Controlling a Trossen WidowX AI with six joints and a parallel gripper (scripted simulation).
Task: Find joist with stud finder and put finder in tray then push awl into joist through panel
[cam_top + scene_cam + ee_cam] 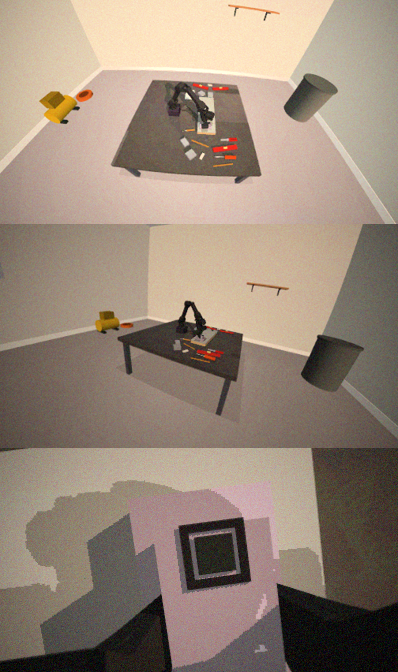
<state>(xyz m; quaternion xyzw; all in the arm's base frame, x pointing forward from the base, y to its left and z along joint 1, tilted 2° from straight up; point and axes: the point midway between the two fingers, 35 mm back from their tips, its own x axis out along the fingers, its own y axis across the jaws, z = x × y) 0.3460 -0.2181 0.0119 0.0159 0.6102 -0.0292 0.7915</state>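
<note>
Now: gripper tip 2 cm below the stud finder and 1 cm short of it. The rest, counted from my gripper tip: white tray: 53 cm to the left, 17 cm behind, 5 cm below; awl: 19 cm behind, 6 cm below, 3 cm to the right.
</note>
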